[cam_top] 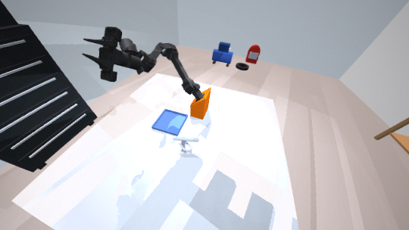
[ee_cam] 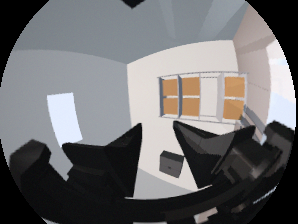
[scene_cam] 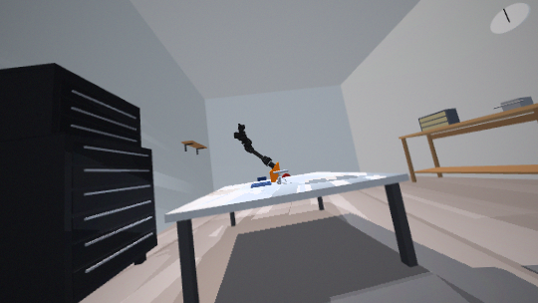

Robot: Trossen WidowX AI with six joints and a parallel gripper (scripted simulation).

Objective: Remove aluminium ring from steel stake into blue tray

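Now: the aluminium ring 5 cm behind my gripper tip, 30 cm to the left of it and 52 cm below it. Also, from my gripper tip: blue tray 21 cm behind, 13 cm to the left, 54 cm below.
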